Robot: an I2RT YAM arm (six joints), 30 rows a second.
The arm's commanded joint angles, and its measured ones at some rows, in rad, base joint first. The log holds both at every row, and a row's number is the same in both.
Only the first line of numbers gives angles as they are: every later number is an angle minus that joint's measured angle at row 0.
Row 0, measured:
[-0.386, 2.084, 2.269, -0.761, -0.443, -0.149]
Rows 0 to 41, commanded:
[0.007, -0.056, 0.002, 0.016, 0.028, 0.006]
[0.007, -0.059, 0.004, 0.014, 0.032, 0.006]
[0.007, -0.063, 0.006, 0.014, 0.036, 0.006]
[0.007, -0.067, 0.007, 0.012, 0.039, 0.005]
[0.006, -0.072, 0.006, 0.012, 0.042, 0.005]
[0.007, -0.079, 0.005, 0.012, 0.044, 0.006]
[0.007, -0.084, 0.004, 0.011, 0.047, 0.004]
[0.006, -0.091, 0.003, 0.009, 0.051, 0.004]
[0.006, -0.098, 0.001, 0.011, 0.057, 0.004]
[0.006, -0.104, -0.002, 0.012, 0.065, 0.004]
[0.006, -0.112, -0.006, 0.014, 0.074, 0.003]
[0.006, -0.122, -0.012, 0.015, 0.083, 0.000]
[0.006, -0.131, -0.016, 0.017, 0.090, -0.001]
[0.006, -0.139, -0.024, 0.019, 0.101, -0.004]
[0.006, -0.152, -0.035, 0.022, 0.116, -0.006]
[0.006, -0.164, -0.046, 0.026, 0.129, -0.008]
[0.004, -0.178, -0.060, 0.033, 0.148, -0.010]
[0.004, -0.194, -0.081, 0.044, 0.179, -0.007]
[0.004, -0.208, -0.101, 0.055, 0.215, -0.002]
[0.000, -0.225, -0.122, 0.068, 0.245, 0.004]
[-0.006, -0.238, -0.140, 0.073, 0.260, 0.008]
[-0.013, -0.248, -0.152, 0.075, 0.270, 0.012]
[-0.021, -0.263, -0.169, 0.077, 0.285, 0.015]
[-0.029, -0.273, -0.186, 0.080, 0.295, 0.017]
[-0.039, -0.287, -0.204, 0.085, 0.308, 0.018]
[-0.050, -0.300, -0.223, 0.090, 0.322, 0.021]
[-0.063, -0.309, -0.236, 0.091, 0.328, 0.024]
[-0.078, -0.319, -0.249, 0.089, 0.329, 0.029]
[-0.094, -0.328, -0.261, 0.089, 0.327, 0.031]
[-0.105, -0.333, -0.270, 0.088, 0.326, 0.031]
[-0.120, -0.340, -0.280, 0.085, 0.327, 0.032]
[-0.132, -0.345, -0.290, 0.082, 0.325, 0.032]
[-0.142, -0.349, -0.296, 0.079, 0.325, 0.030]
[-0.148, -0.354, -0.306, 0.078, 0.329, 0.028]
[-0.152, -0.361, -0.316, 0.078, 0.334, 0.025]
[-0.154, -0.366, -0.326, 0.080, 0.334, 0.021]
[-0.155, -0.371, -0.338, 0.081, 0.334, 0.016]
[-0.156, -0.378, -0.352, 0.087, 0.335, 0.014]
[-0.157, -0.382, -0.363, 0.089, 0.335, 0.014]
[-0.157, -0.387, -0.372, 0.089, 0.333, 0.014]
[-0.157, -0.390, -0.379, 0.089, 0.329, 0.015]
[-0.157, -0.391, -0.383, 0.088, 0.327, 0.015]
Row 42, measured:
[-0.162, -0.352, -0.367, 0.075, 0.325, 0.011]
